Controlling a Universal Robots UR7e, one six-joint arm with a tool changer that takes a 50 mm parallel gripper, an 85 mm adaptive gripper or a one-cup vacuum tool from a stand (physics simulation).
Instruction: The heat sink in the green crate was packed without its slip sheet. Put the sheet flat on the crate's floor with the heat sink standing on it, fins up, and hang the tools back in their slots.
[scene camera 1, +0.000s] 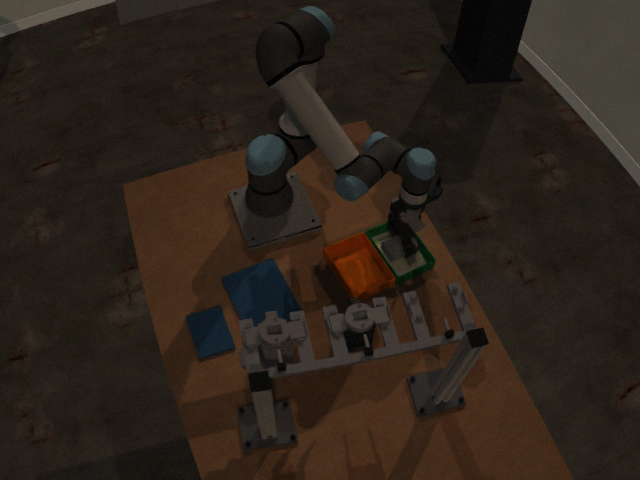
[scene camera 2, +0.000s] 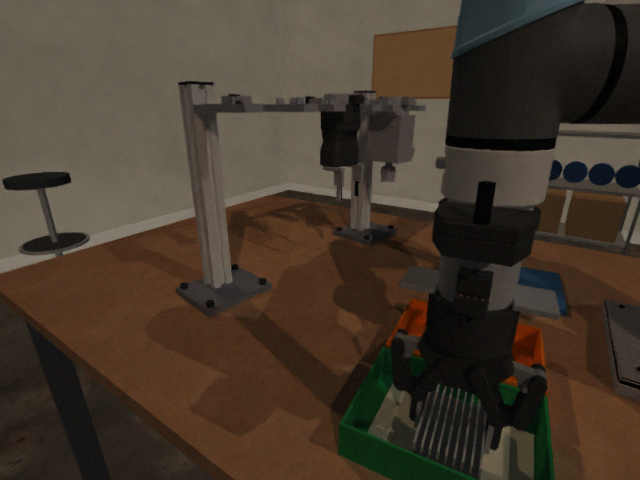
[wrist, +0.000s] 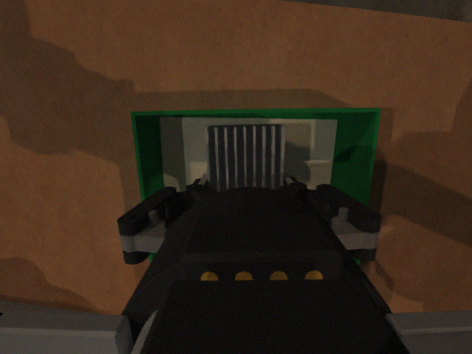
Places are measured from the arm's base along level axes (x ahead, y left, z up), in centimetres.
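Pixels of known places: arm's base, origin of its link: (scene camera 1: 269, 198).
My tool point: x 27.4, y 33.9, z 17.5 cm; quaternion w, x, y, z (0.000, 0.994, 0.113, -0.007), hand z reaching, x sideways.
Note:
For each thing: its middle in the pictures, then the offset to it from my tool point. Level surfaces: height alone.
- heat sink, middle of its body: (wrist: 245, 185) (scene camera 2: 452, 426) (scene camera 1: 400, 246) dx -0.3, dy +0.2, dz -17.3 cm
- green crate, middle of its body: (wrist: 253, 188) (scene camera 2: 445, 425) (scene camera 1: 399, 249) dx +0.5, dy -0.2, dz -18.1 cm
- pale slip sheet, middle of its body: (wrist: 246, 177) (scene camera 2: 448, 443) (scene camera 1: 399, 251) dx -0.2, dy +0.2, dz -19.8 cm
- vacuum tool, middle of its body: (scene camera 1: 270, 348) (scene camera 2: 393, 139) dx +34.5, dy -46.1, dz +6.6 cm
- orange crate, middle of its body: (scene camera 2: 464, 349) (scene camera 1: 358, 267) dx +3.5, dy -14.1, dz -18.1 cm
- large blue mat, height of its surface: dz -19.2 cm
The heat sink (scene camera 1: 392, 249) (scene camera 2: 449, 428) (wrist: 245, 155) is inside the green crate (scene camera 1: 415, 273) (scene camera 2: 382, 454) (wrist: 357, 150), upright with its fins up. My adaptive gripper (scene camera 1: 398, 246) (scene camera 2: 454, 421) (wrist: 245, 182) is shut on it, one finger at each side. The pale slip sheet (scene camera 1: 405, 267) (scene camera 2: 509, 452) (wrist: 297, 135) lies on the crate's floor under the heat sink. The heat sink's underside is hidden, so I cannot tell whether it touches the sheet. On the tool stand (scene camera 1: 320, 364) (scene camera 2: 258, 107) hang the vacuum tool (scene camera 1: 273, 341) (scene camera 2: 392, 139) and the parallel gripper (scene camera 1: 359, 325) (scene camera 2: 339, 136).
The orange crate (scene camera 1: 361, 273) (scene camera 2: 527, 343) stands right against the green crate. A large blue mat (scene camera 1: 261, 289) and a small blue mat (scene camera 1: 210, 330) lie farther left. The stand's right-hand slot, between two fork arms, holds no tool.

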